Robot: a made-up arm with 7 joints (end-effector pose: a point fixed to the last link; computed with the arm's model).
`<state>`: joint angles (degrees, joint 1 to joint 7).
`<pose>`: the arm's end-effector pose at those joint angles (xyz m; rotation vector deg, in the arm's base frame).
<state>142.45 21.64 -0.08 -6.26 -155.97 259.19 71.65</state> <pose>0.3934 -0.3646 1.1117 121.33 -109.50 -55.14</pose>
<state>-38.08 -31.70 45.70 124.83 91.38 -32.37 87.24</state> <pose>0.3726 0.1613 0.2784 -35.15 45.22 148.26</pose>
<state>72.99 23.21 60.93 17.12 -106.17 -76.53 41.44</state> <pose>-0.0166 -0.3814 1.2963 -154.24 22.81 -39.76</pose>
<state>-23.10 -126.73 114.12 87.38 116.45 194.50 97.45</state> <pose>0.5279 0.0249 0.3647 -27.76 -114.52 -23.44</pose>
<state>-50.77 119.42 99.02 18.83 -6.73 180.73 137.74</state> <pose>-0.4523 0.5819 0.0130 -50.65 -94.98 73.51</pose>
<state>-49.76 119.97 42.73 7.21 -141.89 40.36 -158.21</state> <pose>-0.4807 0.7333 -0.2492 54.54 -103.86 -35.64</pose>
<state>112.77 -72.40 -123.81 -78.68 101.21 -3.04 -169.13</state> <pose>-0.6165 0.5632 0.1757 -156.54 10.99 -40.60</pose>
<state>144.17 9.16 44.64 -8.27 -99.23 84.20 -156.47</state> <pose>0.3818 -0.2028 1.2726 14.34 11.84 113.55</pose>
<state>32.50 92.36 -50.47 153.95 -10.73 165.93 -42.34</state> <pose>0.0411 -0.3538 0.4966 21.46 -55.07 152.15</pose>
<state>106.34 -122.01 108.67 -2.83 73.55 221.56 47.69</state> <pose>-0.2234 0.7519 0.0304 60.82 -115.58 95.82</pose>
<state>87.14 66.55 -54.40 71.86 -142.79 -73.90 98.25</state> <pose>0.3625 -0.6294 0.9935 14.40 -132.63 6.89</pose>
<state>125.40 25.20 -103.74 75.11 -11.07 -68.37 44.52</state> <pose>0.7232 0.0047 0.7422 137.93 -21.91 -77.72</pose>
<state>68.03 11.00 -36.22 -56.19 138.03 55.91 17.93</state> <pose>-0.3782 -0.3168 1.1900 27.40 -85.16 -11.98</pose>
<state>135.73 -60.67 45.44 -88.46 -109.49 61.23 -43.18</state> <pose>0.2039 0.2712 1.0174 -99.15 -56.38 -138.20</pose>
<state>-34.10 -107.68 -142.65 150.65 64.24 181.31 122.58</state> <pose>0.0120 -0.1853 0.4485 37.24 35.37 110.20</pose>
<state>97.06 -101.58 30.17 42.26 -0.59 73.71 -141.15</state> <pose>-0.1195 0.8772 -0.0925 62.80 -143.43 -40.19</pose>
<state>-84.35 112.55 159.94 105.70 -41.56 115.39 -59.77</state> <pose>0.0282 0.2910 -0.2936 -24.35 173.11 -29.19</pose>
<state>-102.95 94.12 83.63 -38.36 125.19 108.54 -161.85</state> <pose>-0.0204 0.9402 0.2621 -49.07 95.37 121.74</pose>
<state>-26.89 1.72 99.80 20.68 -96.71 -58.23 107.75</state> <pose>-0.0002 -0.0094 1.3998 -73.31 143.47 -58.68</pose>
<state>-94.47 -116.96 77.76 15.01 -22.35 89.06 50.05</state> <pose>-0.1805 -0.8837 -0.0830 13.01 140.79 -78.06</pose>
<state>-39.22 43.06 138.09 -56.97 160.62 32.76 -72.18</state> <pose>-0.6310 -0.1384 1.1533 83.05 -29.29 27.16</pose>
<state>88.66 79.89 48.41 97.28 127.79 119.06 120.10</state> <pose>-0.2924 -0.1847 0.6791 -41.01 35.54 138.61</pose>
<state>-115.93 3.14 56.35 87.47 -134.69 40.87 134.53</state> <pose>0.4366 -0.3811 0.9208 32.92 -48.71 85.74</pose>
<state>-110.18 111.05 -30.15 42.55 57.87 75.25 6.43</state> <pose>-0.0422 0.9685 0.3415 -27.38 67.20 107.28</pose>
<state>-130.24 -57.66 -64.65 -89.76 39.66 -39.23 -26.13</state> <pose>0.1085 -0.5764 0.8706 101.79 -47.96 -50.54</pose>
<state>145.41 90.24 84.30 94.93 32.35 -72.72 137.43</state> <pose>-0.0496 -0.5157 0.3997 -104.64 -46.55 -66.16</pose>
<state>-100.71 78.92 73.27 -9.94 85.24 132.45 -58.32</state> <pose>0.0999 0.8517 0.6067 12.57 -60.37 -150.22</pose>
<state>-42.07 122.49 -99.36 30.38 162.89 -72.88 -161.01</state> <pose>-0.8704 0.3914 0.0137 -42.32 42.58 -55.55</pose>
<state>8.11 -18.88 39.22 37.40 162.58 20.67 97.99</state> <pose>0.4630 0.4014 1.1742 -12.91 -16.12 132.40</pose>
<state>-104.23 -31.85 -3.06 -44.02 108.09 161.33 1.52</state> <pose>-0.0917 -0.2681 1.1403 92.98 -13.54 -142.96</pose>
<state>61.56 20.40 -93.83 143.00 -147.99 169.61 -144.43</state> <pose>0.3776 -0.0967 0.6011 -94.81 78.53 57.29</pose>
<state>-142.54 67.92 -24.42 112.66 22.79 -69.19 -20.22</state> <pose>-0.2040 0.1824 0.7952 -89.39 120.55 -45.04</pose>
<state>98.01 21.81 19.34 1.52 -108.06 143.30 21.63</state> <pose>-0.0085 -0.4601 1.1151 75.97 17.79 -141.98</pose>
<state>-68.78 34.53 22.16 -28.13 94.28 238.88 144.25</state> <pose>-0.1792 0.5926 0.9924 67.27 -99.27 77.51</pose>
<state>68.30 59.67 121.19 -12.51 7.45 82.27 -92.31</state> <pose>-0.0510 -0.7533 1.0124 58.11 21.39 -66.13</pose>
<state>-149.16 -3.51 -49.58 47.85 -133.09 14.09 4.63</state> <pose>-0.5321 0.0198 1.3004 -45.37 -49.27 -157.96</pose>
